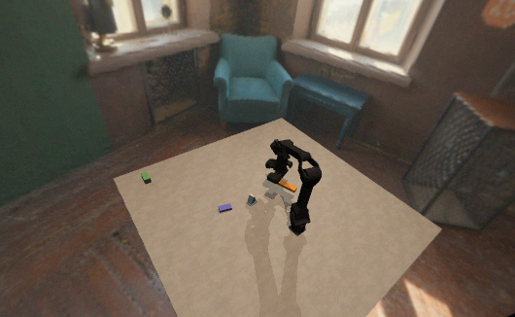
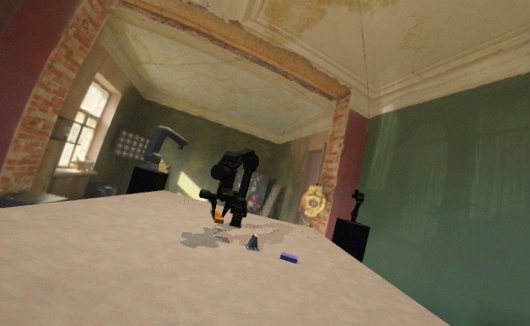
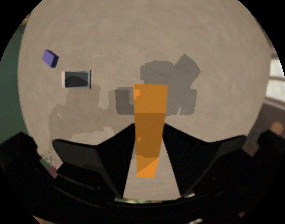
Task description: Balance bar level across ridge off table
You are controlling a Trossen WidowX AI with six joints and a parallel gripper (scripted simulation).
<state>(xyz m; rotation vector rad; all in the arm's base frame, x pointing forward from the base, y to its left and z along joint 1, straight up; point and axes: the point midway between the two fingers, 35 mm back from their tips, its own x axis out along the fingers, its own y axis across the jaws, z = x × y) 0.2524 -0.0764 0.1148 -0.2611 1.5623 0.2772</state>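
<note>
My gripper tip is 3 cm past the orange bar and 1 cm to the left of it. Also, from my gripper tip: purple block: 6 cm ahead, 31 cm to the left, 7 cm below; then green block: 49 cm ahead, 58 cm to the left, 6 cm below.
</note>
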